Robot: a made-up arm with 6 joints. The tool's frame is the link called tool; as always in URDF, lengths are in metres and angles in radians. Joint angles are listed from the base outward.
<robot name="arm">
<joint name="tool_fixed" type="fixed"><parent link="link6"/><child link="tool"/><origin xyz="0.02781 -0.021 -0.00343" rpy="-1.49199 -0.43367 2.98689"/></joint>
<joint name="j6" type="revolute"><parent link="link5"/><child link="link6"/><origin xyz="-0.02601 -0.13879 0.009" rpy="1.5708 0 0"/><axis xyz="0 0 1"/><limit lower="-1.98" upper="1.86"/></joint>
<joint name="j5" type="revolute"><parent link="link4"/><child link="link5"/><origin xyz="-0.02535 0.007 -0.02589" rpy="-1.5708 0 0"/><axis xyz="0 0 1"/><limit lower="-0.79" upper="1.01"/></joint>
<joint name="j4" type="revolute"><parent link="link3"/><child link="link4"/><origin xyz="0.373 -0.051 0.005" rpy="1.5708 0 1.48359"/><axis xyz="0 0 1"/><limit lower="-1.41" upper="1.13"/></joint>
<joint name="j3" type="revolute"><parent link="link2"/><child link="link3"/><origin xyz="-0.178 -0.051 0.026" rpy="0 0 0"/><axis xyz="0 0 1"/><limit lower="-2.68" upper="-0.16"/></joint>
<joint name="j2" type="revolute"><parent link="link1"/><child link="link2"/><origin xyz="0.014 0.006 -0.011" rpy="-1.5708 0 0"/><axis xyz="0 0 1"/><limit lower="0.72" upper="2.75"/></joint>
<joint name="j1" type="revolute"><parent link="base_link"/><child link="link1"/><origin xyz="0.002 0.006 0.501" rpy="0 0 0"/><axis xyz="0 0 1"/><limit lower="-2.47" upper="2.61"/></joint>
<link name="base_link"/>
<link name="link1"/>
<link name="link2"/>
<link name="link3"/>
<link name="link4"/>
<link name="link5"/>
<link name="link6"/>
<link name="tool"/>
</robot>
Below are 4 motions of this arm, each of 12 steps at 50 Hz.
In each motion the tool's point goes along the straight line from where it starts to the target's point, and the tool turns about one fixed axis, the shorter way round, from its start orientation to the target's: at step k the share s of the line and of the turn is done. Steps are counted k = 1, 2, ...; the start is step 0. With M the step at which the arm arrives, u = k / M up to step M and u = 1 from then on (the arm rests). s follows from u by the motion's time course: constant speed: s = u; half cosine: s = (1 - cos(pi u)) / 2; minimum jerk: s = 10 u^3 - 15 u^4 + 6 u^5.
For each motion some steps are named. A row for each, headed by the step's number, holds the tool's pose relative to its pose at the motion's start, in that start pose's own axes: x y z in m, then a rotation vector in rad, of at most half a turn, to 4 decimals.
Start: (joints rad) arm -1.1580 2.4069 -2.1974 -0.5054 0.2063 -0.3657
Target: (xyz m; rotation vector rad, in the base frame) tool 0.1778 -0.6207 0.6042 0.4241 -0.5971 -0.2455
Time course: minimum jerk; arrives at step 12
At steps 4, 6, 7, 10, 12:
4: -0.0165 0.0001 0.0231 -0.0199 -0.0470 0.0041
6: -0.0393 0.0003 0.0549 -0.0474 -0.1119 0.0098
7: -0.0513 0.0004 0.0718 -0.0620 -0.1463 0.0128
10: -0.0757 0.0007 0.1060 -0.0915 -0.2159 0.0189
12: -0.0785 0.0007 0.1099 -0.0949 -0.2239 0.0196

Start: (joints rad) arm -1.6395 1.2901 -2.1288 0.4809 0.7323 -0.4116
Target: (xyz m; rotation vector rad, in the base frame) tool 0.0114 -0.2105 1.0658 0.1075 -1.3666 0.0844
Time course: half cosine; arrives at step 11
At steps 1, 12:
1: 0.0006 0.0024 0.0001 -0.0026 -0.0014 0.0029
12: 0.0274 0.1161 0.0036 -0.1288 -0.0675 0.1452

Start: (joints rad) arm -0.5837 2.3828 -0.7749 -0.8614 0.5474 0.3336
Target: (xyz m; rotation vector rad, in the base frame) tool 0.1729 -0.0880 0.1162 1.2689 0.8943 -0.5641
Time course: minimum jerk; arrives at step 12
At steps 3, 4, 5, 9, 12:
3: 0.0008 0.0017 -0.0004 -0.0150 0.0150 -0.0028
4: 0.0017 0.0035 -0.0008 -0.0305 0.0303 -0.0056
5: 0.0028 0.0057 -0.0014 -0.0503 0.0501 -0.0093
9: 0.0073 0.0148 -0.0035 -0.1301 0.1296 -0.0240
12: 0.0081 0.0166 -0.0039 -0.1451 0.1445 -0.0268

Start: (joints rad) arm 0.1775 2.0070 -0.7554 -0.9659 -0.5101 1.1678
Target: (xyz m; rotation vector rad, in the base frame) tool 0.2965 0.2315 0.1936 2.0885 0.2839 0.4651
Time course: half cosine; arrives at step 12
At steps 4, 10, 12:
4: -0.0076 -0.0079 -0.0083 0.0179 0.0232 -0.0286
10: -0.0282 -0.0293 -0.0310 0.0668 0.0866 -0.1067
12: -0.0303 -0.0314 -0.0332 0.0716 0.0929 -0.1144

